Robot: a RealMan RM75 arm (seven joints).
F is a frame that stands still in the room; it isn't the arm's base.
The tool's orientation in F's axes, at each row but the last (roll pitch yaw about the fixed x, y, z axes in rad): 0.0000, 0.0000, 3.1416; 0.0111, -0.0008, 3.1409; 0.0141, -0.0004, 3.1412; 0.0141, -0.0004, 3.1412; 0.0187, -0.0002, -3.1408; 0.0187, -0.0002, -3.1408; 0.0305, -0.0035, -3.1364; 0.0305, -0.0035, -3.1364
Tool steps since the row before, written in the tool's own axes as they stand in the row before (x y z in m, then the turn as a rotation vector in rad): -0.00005, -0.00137, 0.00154, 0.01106, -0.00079, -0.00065; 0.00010, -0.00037, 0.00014, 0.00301, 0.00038, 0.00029; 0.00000, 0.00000, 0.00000, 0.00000, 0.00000, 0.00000; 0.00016, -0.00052, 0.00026, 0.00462, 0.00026, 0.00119; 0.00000, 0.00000, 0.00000, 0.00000, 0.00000, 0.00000; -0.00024, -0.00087, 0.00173, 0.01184, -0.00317, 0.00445; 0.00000, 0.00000, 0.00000, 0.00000, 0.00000, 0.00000; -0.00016, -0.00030, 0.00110, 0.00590, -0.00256, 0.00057
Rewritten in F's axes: 0.00005, 0.00137, 0.00154, -0.01106, 0.00079, -0.00065; -0.00010, 0.00037, 0.00014, -0.00301, -0.00037, 0.00030; 0.00000, 0.00000, 0.00000, 0.00000, 0.00000, 0.00000; -0.00016, 0.00052, 0.00025, -0.00462, -0.00024, 0.00120; 0.00000, 0.00000, 0.00000, 0.00000, 0.00000, 0.00000; 0.00024, 0.00090, 0.00171, -0.01184, 0.00324, 0.00439; 0.00000, 0.00000, 0.00000, 0.00000, 0.00000, 0.00000; 0.00016, 0.00033, 0.00109, -0.00591, 0.00255, 0.00051
